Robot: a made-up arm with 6 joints.
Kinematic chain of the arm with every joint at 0, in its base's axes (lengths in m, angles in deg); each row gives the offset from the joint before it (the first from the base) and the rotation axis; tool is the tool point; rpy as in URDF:
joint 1: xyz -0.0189 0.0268 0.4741 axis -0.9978 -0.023 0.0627
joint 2: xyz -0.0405 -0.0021 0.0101 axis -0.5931 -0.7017 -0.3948
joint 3: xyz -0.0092 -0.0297 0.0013 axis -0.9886 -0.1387 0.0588
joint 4: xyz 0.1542 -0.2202 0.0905 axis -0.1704 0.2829 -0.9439
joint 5: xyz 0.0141 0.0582 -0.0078 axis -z
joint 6: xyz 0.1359 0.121 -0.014 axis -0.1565 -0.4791 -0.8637
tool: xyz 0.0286 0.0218 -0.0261 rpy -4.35 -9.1 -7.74
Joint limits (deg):
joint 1: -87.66..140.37
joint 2: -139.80..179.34
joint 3: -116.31..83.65
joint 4: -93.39..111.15
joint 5: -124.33..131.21
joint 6: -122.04..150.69
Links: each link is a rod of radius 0.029 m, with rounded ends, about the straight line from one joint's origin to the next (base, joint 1, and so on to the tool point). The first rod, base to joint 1, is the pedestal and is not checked.
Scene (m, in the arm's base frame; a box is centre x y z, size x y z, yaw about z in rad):
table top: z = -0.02
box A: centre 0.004 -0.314 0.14 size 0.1 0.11 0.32 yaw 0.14
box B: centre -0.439 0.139 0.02 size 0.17 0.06 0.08 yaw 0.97
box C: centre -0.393 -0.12 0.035 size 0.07 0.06 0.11 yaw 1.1
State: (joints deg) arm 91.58 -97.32 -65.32 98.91 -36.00 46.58
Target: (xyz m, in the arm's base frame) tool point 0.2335 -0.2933 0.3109
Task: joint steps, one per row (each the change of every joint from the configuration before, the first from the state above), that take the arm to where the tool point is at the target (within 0.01 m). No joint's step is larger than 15 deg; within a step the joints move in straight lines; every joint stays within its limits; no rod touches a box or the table.
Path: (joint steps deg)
1: 6.77 12.25 3.52 -3.29 -0.81 -3.16
2: 6.77 12.25 3.52 -3.29 -0.80 -3.16
3: 6.77 12.25 3.52 -3.29 -0.81 -3.16
4: 6.77 12.25 3.52 -3.29 -0.80 -3.16
5: -14.88 0.58 9.73 -1.81 1.49 2.86
6: -14.87 0.58 9.72 -1.81 1.48 2.86
7: -14.87 0.58 9.73 -1.80 1.49 2.86
8: -14.87 0.58 9.72 -1.81 1.49 2.86

